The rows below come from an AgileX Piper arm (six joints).
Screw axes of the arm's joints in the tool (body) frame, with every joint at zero. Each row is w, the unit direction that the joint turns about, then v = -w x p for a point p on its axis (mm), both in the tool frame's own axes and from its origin. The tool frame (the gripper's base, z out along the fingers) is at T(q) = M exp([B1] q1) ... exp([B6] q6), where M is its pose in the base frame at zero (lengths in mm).
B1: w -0.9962 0 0.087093 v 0 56.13 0
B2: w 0 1 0 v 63.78 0 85.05
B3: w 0 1 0 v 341.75 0 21.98
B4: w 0 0 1 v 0 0 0
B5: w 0 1 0 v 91 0 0
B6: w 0 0 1 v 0 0 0
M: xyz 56.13 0 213.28 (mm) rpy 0 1.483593 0 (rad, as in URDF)
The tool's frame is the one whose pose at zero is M.
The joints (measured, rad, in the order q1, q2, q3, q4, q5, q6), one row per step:
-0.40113, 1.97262, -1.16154, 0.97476, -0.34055, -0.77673
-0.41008, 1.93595, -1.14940, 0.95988, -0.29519, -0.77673
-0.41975, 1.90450, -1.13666, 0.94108, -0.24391, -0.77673
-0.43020, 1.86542, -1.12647, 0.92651, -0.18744, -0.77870
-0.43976, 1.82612, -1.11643, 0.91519, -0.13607, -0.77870
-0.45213, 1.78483, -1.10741, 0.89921, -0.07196, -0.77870
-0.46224, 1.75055, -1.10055, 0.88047, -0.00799, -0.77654
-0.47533, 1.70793, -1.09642, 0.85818, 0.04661, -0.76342
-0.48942, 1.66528, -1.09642, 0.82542, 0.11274, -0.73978
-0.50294, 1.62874, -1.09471, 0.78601, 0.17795, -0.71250
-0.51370, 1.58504, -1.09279, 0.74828, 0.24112, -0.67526
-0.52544, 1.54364, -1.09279, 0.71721, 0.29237, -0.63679
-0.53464, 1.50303, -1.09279, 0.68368, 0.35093, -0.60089
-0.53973, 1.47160, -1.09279, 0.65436, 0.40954, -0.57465
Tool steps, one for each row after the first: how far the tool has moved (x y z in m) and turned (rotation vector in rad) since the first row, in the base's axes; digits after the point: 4 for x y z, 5 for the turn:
-0.0046, 0.0016, 0.0098, 0.01254, -0.00406, 0.02905
-0.0093, 0.0036, 0.0168, 0.02820, 0.00123, 0.06346
-0.0145, 0.0058, 0.0271, 0.04381, -0.00034, 0.09872
-0.0201, 0.0083, 0.0375, 0.05817, -0.00515, 0.12887
-0.0266, 0.0111, 0.0482, 0.07549, -0.00538, 0.16706
-0.0321, 0.0145, 0.0564, 0.09358, 0.00031, 0.20744
-0.0392, 0.0166, 0.0689, 0.10345, -0.00839, 0.23506
-0.0465, 0.0193, 0.0816, 0.11775, -0.01295, 0.26768
-0.0540, 0.0221, 0.0910, 0.13292, -0.00558, 0.29878
-0.0626, 0.0263, 0.1026, 0.15027, -0.00573, 0.32331
-0.0712, 0.0293, 0.1141, 0.16474, -0.01209, 0.33443
-0.0800, 0.0337, 0.1243, 0.18026, -0.00843, 0.35196
-0.0873, 0.0387, 0.1311, 0.19704, 0.00671, 0.37425

